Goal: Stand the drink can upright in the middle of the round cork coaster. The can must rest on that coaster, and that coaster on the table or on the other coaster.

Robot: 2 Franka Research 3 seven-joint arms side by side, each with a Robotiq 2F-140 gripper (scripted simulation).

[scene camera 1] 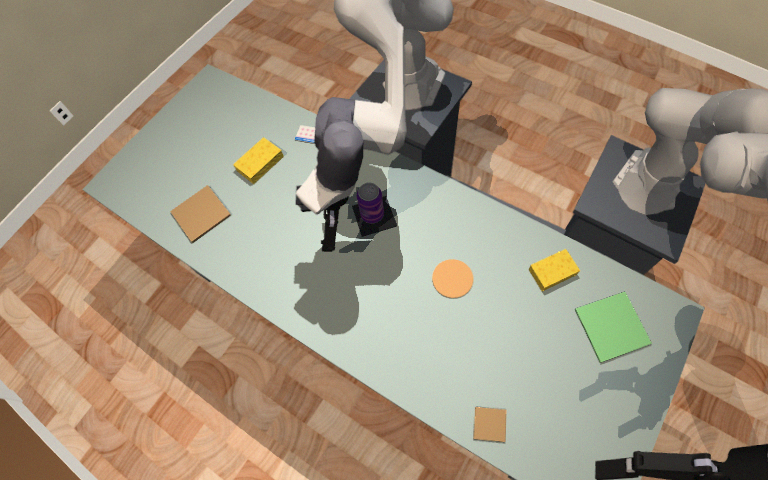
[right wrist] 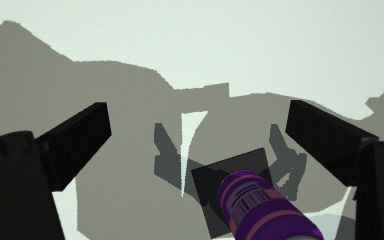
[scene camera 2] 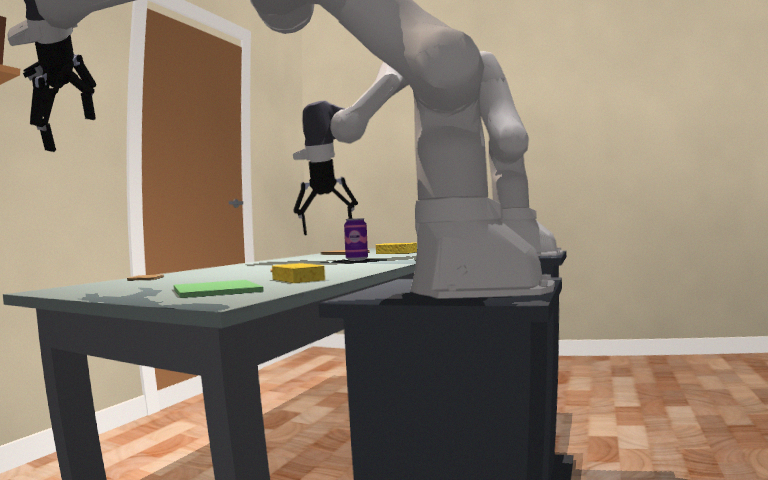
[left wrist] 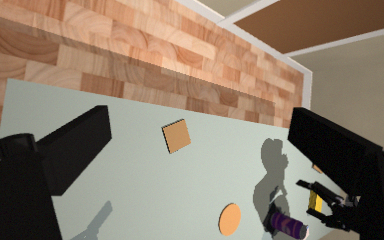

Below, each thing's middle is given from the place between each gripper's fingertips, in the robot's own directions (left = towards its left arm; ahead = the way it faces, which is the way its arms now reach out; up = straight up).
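Scene:
Purple drink can [scene camera 2: 356,249]: my right gripper [scene camera 2: 328,230] 120 mm past it, 50 mm to the right of it, 40 mm above it. Counted from my right hand: black square [right wrist: 207,179], 60 mm to the left, 120 mm behind, 100 mm below; green square [scene camera 1: 612,326], 750 mm to the left, 140 mm behind, 100 mm below; small brown square [scene camera 1: 489,424], 580 mm to the left, 220 mm ahead, 100 mm below.
Small brown square: 20 cm to the right of my left hand [scene camera 2: 71,133], 3 cm behind it, 34 cm below it. Also from my left hand: black square, 37 cm behind, 72 cm to the right, 35 cm below; green square, 3 cm to the right, 39 cm behind, 34 cm below; purple drink can, 37 cm behind, 73 cm to the right, 28 cm below.

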